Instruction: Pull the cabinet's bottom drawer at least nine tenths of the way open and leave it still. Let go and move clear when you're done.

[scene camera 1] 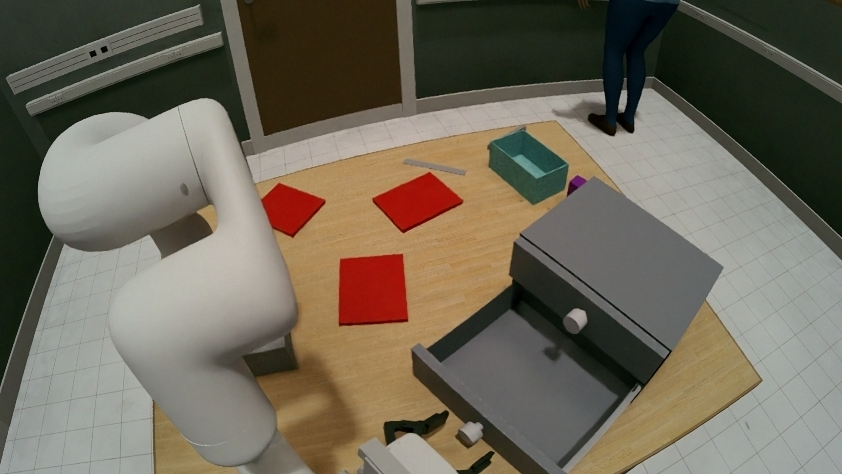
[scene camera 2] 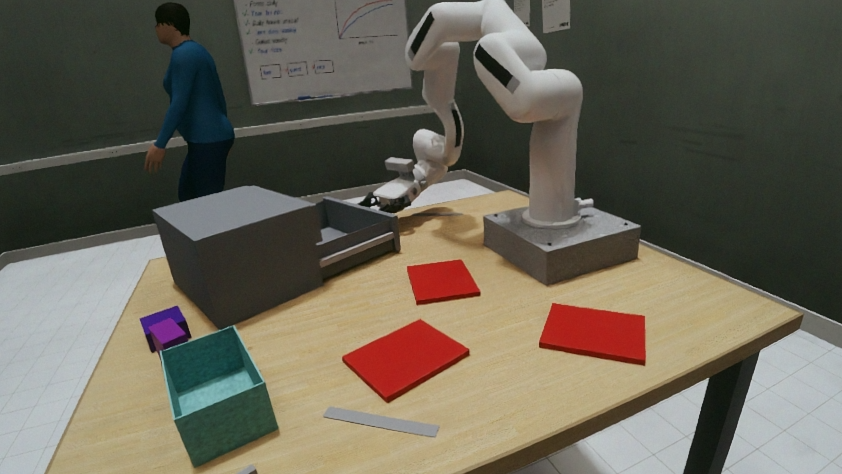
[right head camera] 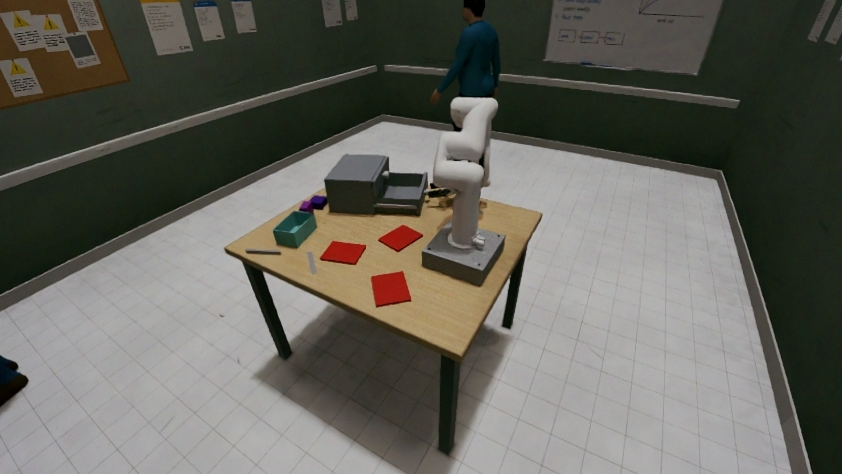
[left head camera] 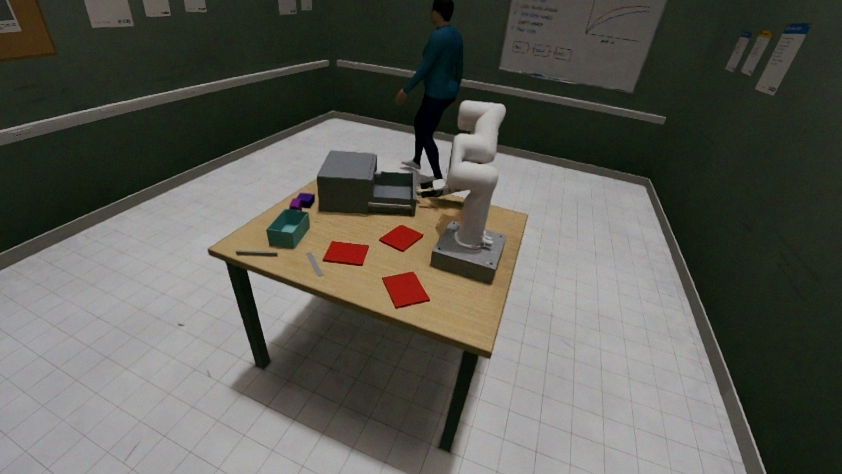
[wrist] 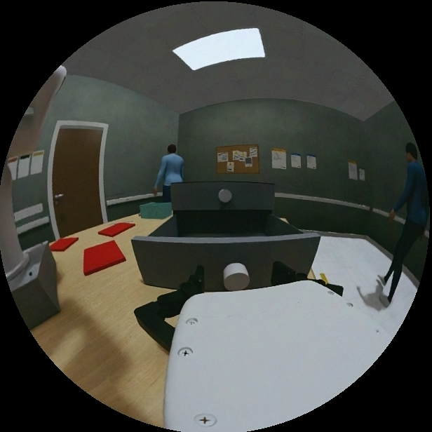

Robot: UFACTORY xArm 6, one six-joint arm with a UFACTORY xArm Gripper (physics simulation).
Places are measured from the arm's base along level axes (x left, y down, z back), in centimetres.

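Pixels of known places: gripper, between the fingertips: (scene camera 1: 468, 435) (right head camera: 429, 190) (left head camera: 420, 190); arm's base, origin of its link: (scene camera 2: 550, 219) (right head camera: 464, 240) (left head camera: 469, 240).
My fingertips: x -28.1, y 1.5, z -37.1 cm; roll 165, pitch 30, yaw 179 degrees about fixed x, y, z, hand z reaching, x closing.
Ahead of a thing's pixels: the offset from my fingertips to its top centre. "*": to the spot under its first point. Level surfaces: height alone.
The grey cabinet @(dx +16.8, dy -11.6, dz -28.7 cm) (left head camera: 347, 188) (right head camera: 353, 188) (scene camera 1: 624, 253) (scene camera 2: 235, 253) stands at the back of the table. Its bottom drawer (left head camera: 393, 191) (right head camera: 404, 193) (scene camera 1: 530, 376) (wrist: 175, 260) is pulled far out and looks empty. The top drawer @(* dx +19.4, dy -9.8, dz -15.1 cm) (scene camera 1: 542, 270) (wrist: 200, 196) is shut. The bottom drawer's round light knob @(dx +0.7, dy -0.7, dz -0.5 cm) (scene camera 1: 470, 433) (wrist: 236, 278) sticks out from its front. My gripper (scene camera 1: 469, 434) (scene camera 2: 374, 206) (wrist: 239, 275) is open, with its fingers spread on either side of the knob and apart from it. In the left head view the gripper shows small in front of the drawer.
Three red squares @(dx +33.7, dy +4.8, dz +9.6 cm) (scene camera 1: 372, 289) @(dx +55.3, dy +4.8, dz -2.4 cm) (scene camera 1: 418, 201) @(dx +59.9, dy +4.8, dz +26.8 cm) (scene camera 1: 292, 209) lie on the table @(dy +5.8 cm) (scene camera 2: 500, 400). A teal open box @(dx +58.7, dy -1.7, dz -28.5 cm) (scene camera 2: 218, 406), purple blocks @(dx +46.0, dy -1.0, dz -37.5 cm) (scene camera 2: 167, 331) and a flat grey strip @(dx +66.8, dy +5.7, dz -8.3 cm) (scene camera 2: 381, 421) are beyond the cabinet's side. A person (scene camera 2: 197, 105) is behind the table.
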